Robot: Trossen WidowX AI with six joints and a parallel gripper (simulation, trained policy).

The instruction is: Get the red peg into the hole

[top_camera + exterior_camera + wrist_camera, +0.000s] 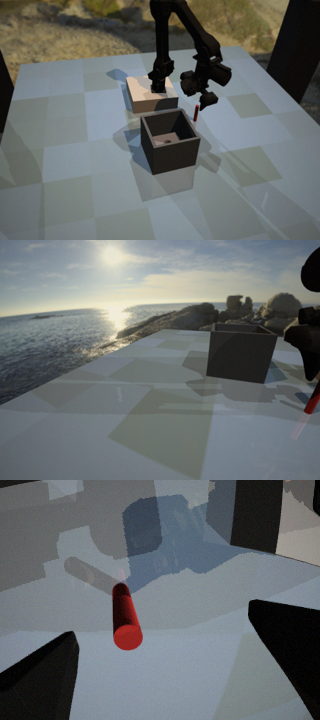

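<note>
Now: gripper tip 4 cm above the red peg, 2 cm short of it and 1 cm to the right of it. From my gripper tip the other things lie so: grey plate 19 cm ahead, 13 cm to the right, 3 cm below.
</note>
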